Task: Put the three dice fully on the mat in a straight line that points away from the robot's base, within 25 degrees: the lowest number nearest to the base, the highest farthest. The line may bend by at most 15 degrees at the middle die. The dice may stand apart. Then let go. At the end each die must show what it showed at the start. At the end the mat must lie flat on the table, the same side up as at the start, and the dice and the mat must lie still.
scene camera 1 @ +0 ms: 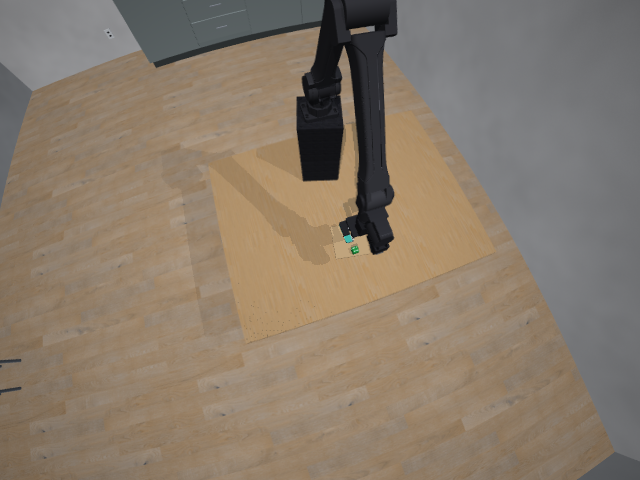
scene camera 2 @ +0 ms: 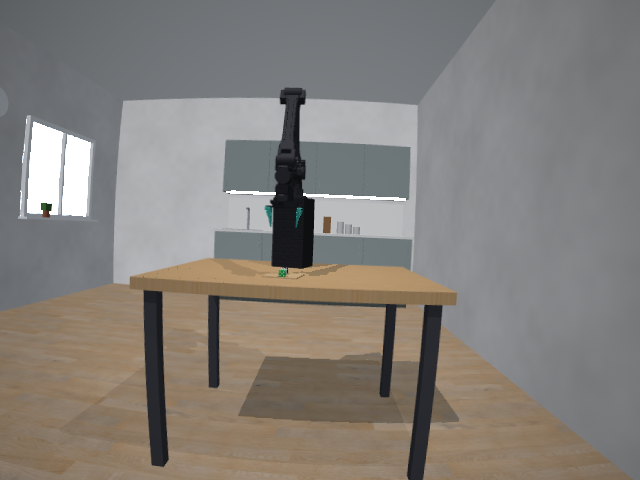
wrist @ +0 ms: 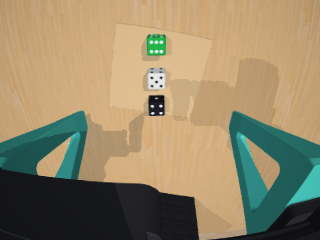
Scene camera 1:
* tan mat: 342, 249
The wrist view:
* my gripper: 158, 119
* tan mat: 186, 56
